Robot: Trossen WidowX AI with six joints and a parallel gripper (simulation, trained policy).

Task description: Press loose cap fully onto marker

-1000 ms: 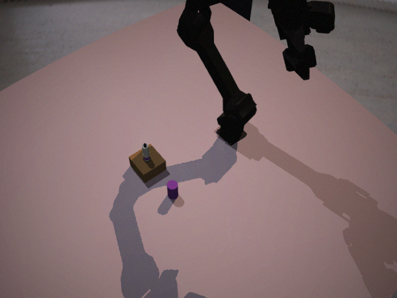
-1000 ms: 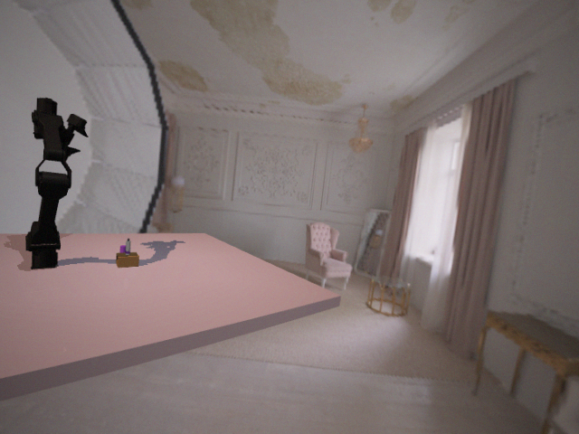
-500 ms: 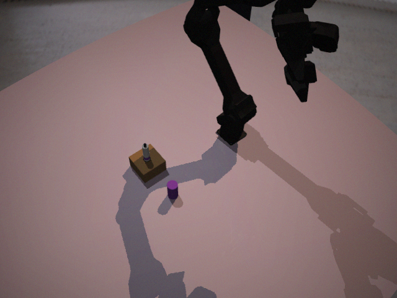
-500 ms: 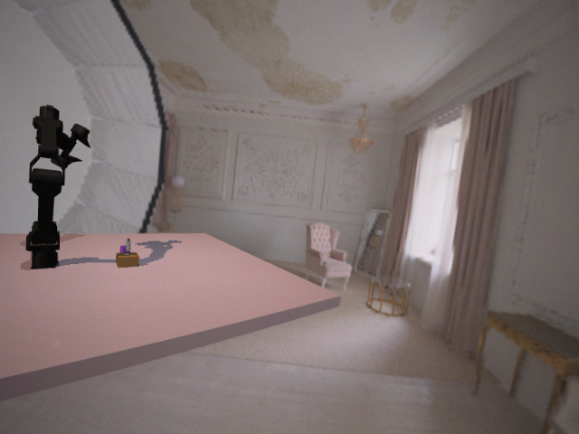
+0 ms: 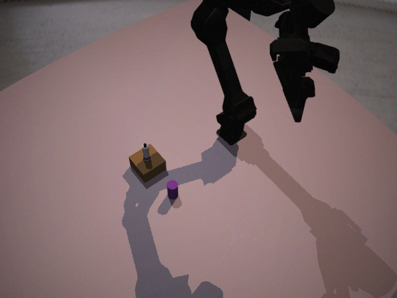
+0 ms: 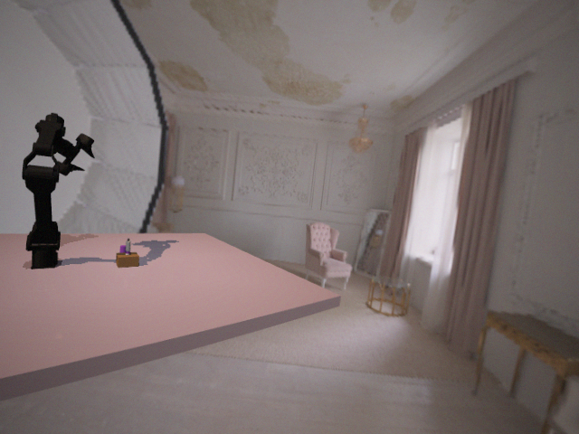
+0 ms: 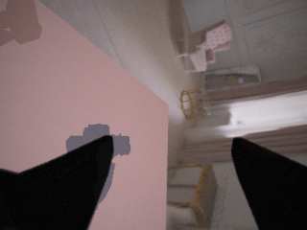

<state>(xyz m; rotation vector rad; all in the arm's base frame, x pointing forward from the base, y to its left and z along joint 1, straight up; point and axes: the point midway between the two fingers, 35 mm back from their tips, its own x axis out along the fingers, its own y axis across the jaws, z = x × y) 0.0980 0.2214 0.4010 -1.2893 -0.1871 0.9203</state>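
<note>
Right now the purple cap is 360 mm below my gripper tip, 190 mm to the right of it and 130 mm ahead of it. Also, from my gripper tip: brown holder block: 370 mm below, 300 mm to the right, 140 mm ahead.
</note>
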